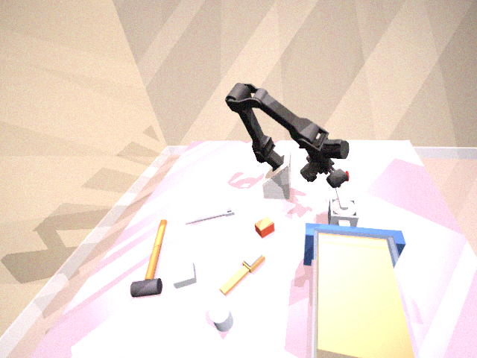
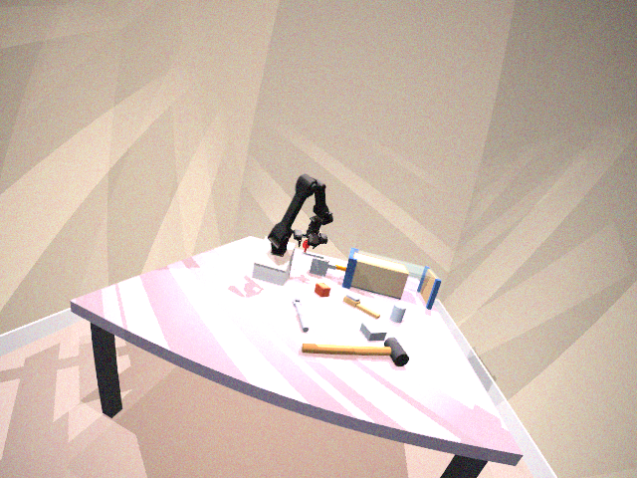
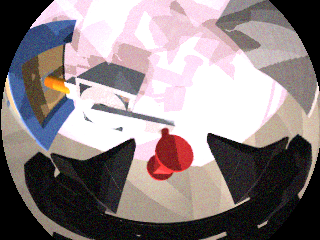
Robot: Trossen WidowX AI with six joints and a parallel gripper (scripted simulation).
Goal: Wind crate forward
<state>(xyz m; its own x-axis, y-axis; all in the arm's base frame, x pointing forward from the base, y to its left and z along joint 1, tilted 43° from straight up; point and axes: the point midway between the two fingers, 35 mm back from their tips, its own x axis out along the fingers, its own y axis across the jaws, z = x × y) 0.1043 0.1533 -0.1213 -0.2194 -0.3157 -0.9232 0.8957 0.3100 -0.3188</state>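
Right now the red knob is 20 mm to the left of my gripper tip. The rest, counted from my gripper tip: grey winch 100 mm below, 80 mm ahead, 20 mm to the left; then frame 260 mm ahead, 30 mm below, 20 mm to the left; then crank handle 30 mm to the left, 30 mm below, 30 mm ahead.
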